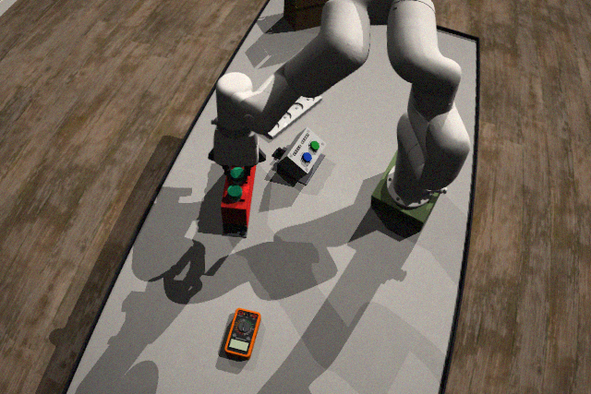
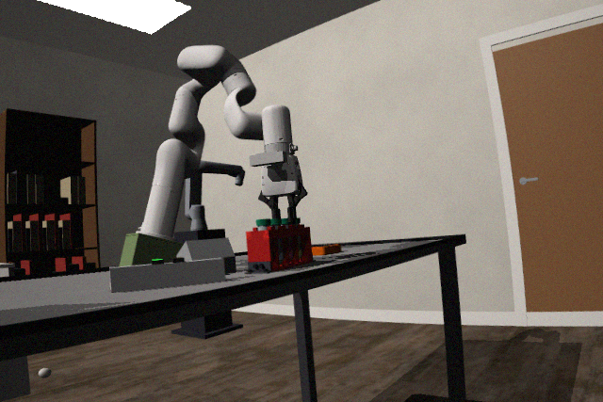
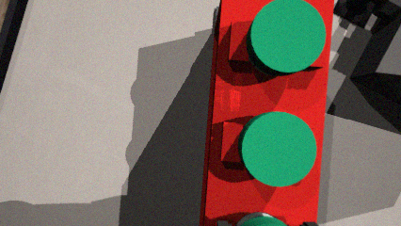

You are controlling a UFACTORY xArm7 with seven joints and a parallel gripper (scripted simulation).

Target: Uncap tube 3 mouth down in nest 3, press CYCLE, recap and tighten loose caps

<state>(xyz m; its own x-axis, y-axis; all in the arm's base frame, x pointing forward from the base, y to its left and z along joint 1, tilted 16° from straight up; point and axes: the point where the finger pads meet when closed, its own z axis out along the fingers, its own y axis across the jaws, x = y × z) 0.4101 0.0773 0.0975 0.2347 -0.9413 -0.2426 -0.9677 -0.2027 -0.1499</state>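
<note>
My gripper is now 18 cm to the left of the green key, 15 cm past it and 6 cm above it. From my hand the other things lie so: blue key (14 cm to the right, 14 cm behind, 6 cm below); then key housing (16 cm to the right, 13 cm behind, 8 cm below); then orange multimeter (36 cm to the left, 11 cm below, 11 cm behind).
</note>
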